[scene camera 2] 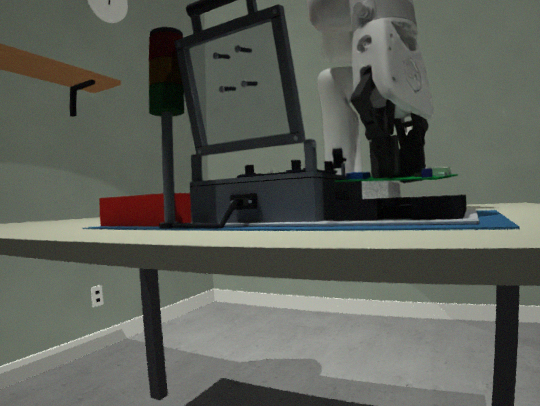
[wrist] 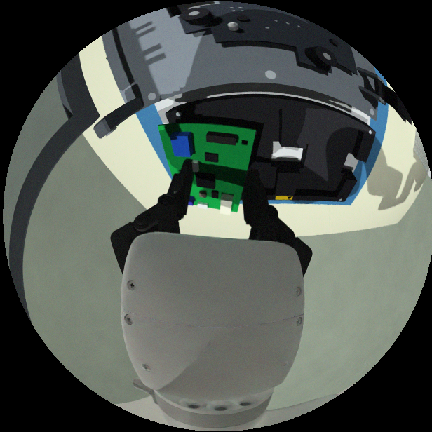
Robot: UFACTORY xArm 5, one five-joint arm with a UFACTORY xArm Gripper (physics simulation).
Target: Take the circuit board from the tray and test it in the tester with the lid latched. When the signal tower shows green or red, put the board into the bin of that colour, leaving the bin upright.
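Frame: origin at the arm's base, x right, y back, z down, level; centimetres.
Where they show: gripper, fingertip midpoint: (scene camera 2: 400,179).
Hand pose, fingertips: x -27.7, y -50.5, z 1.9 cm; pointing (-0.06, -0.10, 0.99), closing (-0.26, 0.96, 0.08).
Each offset is from my fingertips to the top centre of the thing. "pt": to the spot under its first point. Level surfaces: height alone.
My gripper (scene camera 2: 397,174) (wrist: 218,175) is shut on the green circuit board {pt dy -3.1, dx -4.3, dz +0.1 cm} (scene camera 2: 435,176) (wrist: 232,145), one finger at each side. The board is roughly level and raised above the black tray {pt dy -3.5, dx -3.7, dz +3.1 cm} (scene camera 2: 430,207) (wrist: 320,125); in the wrist view it overlaps the tray's left part. The grey tester {pt dy -5.4, dx +12.1, dz +2.0 cm} (scene camera 2: 280,202) (wrist: 220,67) stands beside the tray. Its framed lid (scene camera 2: 250,143) stands open, tilted back from upright. The signal tower {pt dy -10.6, dx +24.8, dz -15.1 cm} (scene camera 2: 166,70) has red, amber and green sections, all looking dark. The red bin {dy -0.8, dx +37.2, dz +0.1 cm} (scene camera 2: 130,211) stands upright to the tester's left in the scene view. A green bin does not show.
A blue mat {dz +4.6 cm} (scene camera 2: 497,221) (wrist: 360,192) lies under the tray and tester on the table {dz +4.8 cm} (scene camera 2: 50,232). A black latch or cable-like part (wrist: 117,117) juts from the tester's side in the wrist view. White blocks (wrist: 287,151) sit in the tray. A wooden shelf (scene camera 2: 50,66) is on the wall.
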